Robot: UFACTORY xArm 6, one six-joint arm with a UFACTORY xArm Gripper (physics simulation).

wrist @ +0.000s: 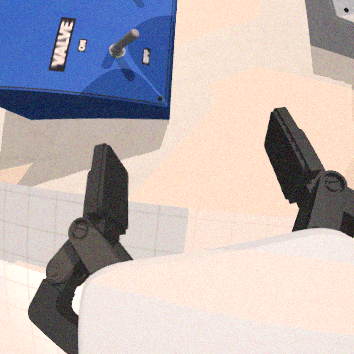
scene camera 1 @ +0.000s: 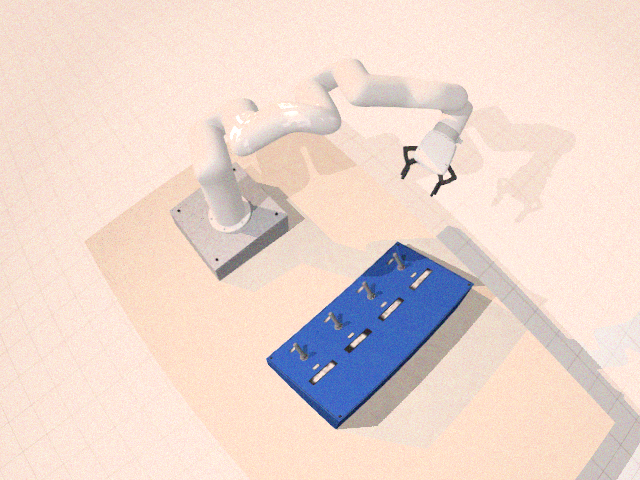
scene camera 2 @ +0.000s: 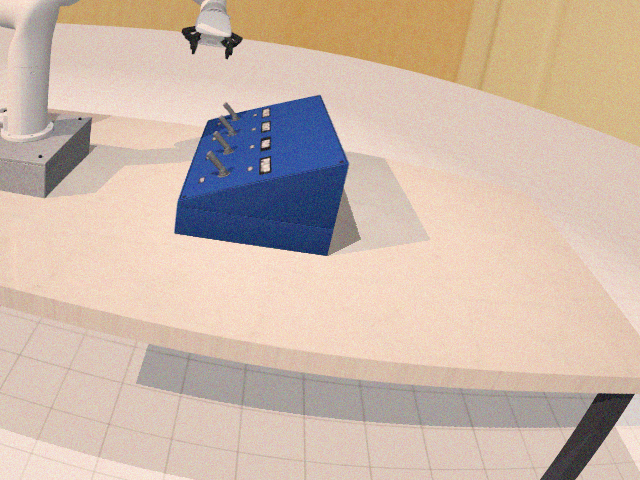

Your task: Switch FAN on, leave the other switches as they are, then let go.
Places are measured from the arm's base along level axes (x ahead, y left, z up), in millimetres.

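Pixels of known places: gripper, fingertip midpoint: (wrist: 191,141) (scene camera 1: 416,187) (scene camera 2: 211,52); arm's base, link origin: (scene camera 1: 229,214) (scene camera 2: 27,131).
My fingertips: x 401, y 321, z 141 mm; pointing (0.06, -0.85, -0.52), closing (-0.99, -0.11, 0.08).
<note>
Ahead of a thing's pixels: the offset from my fingertips to its top centre. "*": to the spot under its first point. Level surfaces: height alone.
A blue sloped switch panel (scene camera 1: 361,369) (scene camera 2: 305,129) (wrist: 25,55) stands on the table with a row of grey levers. In the scene views all of them lean alike, toward the robot base side. The label lettering there is too blurred to tell which lever is FAN. The end lever @(62 mm ahead, 155 mm right, 93 mm down) (scene camera 1: 398,261) (scene camera 2: 230,111) (wrist: 126,42) is labelled VALVE in the wrist view and tilts toward its OFF mark @(* 41 mm ahead, 151 mm right, 148 mm down) (wrist: 146,56). FAN's label does not show in the wrist view. My gripper (scene camera 1: 417,186) (scene camera 2: 210,54) (wrist: 191,141) is wide open and empty, high up, beyond the VALVE end of the panel and apart from it.
The robot's grey base block (scene camera 1: 248,248) (scene camera 2: 23,175) (wrist: 327,42) stands on the table @(221 mm down) (scene camera 1: 170,310) (scene camera 2: 258,299), on the lever side of the panel. The table edge runs past the panel's VALVE end, and the gripper hangs out beyond that edge in scene camera 1's view.
</note>
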